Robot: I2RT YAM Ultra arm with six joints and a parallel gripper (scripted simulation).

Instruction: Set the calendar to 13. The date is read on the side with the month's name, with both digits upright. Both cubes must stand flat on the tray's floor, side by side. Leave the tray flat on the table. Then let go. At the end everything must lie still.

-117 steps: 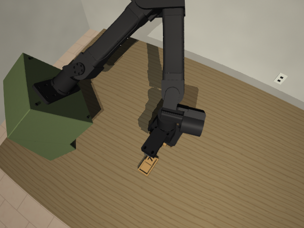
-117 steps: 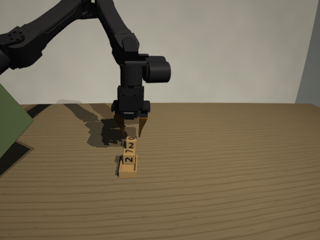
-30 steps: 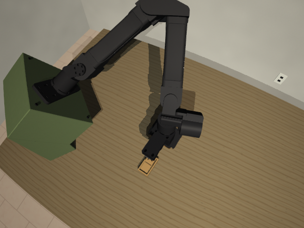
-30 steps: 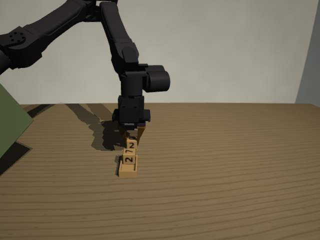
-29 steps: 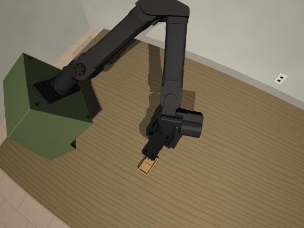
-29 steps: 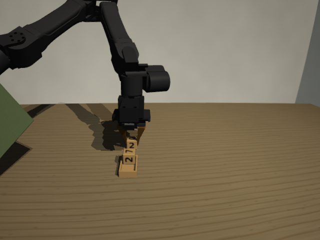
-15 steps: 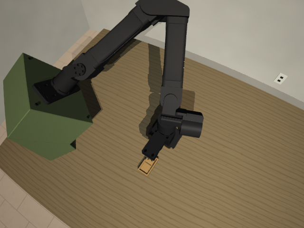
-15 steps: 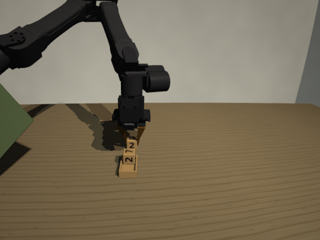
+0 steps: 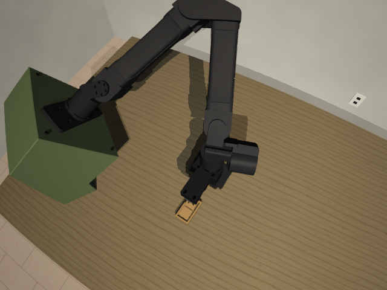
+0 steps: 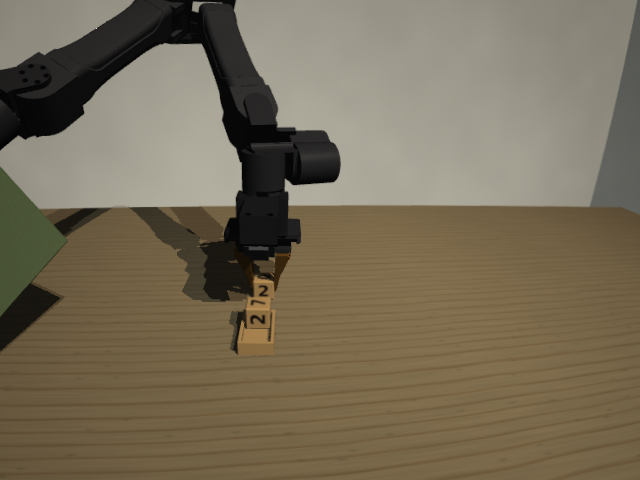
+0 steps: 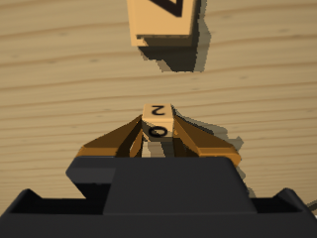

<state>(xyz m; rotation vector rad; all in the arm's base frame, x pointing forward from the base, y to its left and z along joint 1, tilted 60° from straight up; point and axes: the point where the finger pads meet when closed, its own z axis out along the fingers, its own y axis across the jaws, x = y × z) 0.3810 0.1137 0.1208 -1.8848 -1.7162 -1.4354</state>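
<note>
Right now my hand is 10 cm to the left of the wooden tray, 2 cm short of it and 1 cm above it. Round my hand: wooden cube right at my hand.
</note>
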